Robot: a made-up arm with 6 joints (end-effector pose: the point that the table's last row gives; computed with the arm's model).
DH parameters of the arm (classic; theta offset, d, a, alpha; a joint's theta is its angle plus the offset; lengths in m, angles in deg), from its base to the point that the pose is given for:
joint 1: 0 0.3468 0 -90
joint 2: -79.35 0 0.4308 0
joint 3: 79.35 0 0.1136 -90
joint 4: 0 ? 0 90
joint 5: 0 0 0.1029 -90
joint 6: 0 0.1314 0 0
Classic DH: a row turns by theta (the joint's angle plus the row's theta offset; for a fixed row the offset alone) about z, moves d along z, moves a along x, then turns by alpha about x.
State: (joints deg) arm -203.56 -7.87 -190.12 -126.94 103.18 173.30
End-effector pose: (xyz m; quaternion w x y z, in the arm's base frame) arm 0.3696 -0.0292 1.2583 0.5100 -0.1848 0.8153 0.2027
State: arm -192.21 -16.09 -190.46 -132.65 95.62 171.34
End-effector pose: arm 0.5030 -0.0029 1.2115 0.4954 -0.2027 0.8083 0.2451
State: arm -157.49 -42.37 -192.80 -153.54 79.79 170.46
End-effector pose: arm 0.7779 0.3760 0.8963 0.3452 -0.2951 0.8508 0.2643
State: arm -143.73 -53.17 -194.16 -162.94 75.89 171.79
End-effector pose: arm 0.7543 0.5907 0.7135 0.2668 -0.3654 0.8644 0.2191
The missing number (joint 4, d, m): 0.5021
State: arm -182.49 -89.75 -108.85 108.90 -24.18 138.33
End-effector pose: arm 0.6757 0.1105 0.9568 0.5495 -0.1865 -0.1084 -0.8071
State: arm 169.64 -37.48 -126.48 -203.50 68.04 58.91
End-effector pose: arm 0.1892 -0.0684 1.4052 0.2239 -0.2756 0.3561 -0.8643
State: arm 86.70 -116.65 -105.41 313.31 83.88 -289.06
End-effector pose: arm 0.0379 -0.8554 0.6661 0.8065 -0.3730 0.3047 -0.3430
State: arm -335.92 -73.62 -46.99 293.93 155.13 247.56
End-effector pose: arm 0.0152 -0.1420 0.8055 0.0889 0.6721 0.5939 -0.4332
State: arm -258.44 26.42 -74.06 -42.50 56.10 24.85
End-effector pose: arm -0.1259 0.7896 0.3011 0.1899 0.5900 0.7523 0.2235
